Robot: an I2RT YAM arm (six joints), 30 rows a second.
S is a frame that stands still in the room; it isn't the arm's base.
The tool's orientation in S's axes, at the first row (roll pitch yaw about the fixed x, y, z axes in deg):
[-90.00 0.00 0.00]
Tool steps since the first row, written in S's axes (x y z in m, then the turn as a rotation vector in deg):
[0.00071 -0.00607 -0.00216 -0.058 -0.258 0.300]
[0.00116 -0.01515 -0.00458 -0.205 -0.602 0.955]
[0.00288 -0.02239 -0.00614 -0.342 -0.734 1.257]
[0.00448 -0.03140 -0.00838 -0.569 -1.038 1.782]
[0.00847 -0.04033 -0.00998 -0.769 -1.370 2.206]
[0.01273 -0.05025 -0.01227 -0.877 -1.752 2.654]
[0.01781 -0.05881 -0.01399 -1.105 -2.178 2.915]
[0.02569 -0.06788 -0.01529 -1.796 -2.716 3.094]
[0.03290 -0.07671 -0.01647 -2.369 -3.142 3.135]
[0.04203 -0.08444 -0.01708 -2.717 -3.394 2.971]
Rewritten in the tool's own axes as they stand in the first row. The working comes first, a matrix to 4 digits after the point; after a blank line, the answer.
The tool's axes in the first row as the columns of a matrix, in S's axes (used below as rounded here):
[1.0000 0.0000 0.0000]
[0.0000 0.0000 1.0000]
[0.0000 -1.0000 0.0000]

[0.00071 0.00216 -0.00607 -0.058 -0.300 -0.258]
[0.00116 0.00458 -0.01515 -0.205 -0.955 -0.602]
[0.00288 0.00614 -0.02239 -0.342 -1.257 -0.734]
[0.00448 0.00838 -0.03140 -0.569 -1.782 -1.038]
[0.00847 0.00998 -0.04033 -0.769 -2.206 -1.370]
[0.01273 0.01227 -0.05025 -0.877 -2.654 -1.752]
[0.01781 0.01399 -0.05881 -1.105 -2.915 -2.178]
[0.02569 0.01529 -0.06788 -1.796 -3.094 -2.716]
[0.03290 0.01647 -0.07671 -2.369 -3.135 -3.142]
[0.04203 0.01708 -0.08444 -2.717 -2.971 -3.394]

